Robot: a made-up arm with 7 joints.
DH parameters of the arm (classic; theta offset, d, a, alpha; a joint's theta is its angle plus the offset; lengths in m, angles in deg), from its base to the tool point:
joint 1: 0 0.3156 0 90
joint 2: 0 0.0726 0 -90
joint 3: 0 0.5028 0.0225 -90
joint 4: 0 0.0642 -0.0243 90
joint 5: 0 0.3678 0 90
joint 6: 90 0.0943 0.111 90
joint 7: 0 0.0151 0 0
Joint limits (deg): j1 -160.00..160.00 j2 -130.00..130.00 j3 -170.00..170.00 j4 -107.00..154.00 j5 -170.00..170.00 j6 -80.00..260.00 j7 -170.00..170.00
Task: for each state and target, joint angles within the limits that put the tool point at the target. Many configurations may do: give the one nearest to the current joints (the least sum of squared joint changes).
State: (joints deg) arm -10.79 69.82 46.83 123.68 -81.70 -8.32 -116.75
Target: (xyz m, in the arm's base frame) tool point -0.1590 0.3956 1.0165
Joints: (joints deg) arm -27.86 49.39 43.04 79.67 -85.75 -3.28 -116.75
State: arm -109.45 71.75 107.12 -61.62 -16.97 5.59 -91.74
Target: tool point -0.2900 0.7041 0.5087
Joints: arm -110.15 81.18 100.26 -73.56 -19.34 8.44 -91.74
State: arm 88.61 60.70 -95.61 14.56 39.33 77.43 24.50
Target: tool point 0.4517 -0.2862 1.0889
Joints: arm 117.31 27.45 -85.59 27.32 41.94 63.92 24.50
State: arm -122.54 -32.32 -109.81 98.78 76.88 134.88 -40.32
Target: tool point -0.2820 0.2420 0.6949
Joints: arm -137.78 -23.48 -101.67 105.23 82.17 125.76 -40.32
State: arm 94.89 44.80 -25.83 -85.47 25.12 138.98 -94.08
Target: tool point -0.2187 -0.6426 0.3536
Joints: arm 71.12 63.35 -29.01 -57.98 33.76 126.92 -94.08
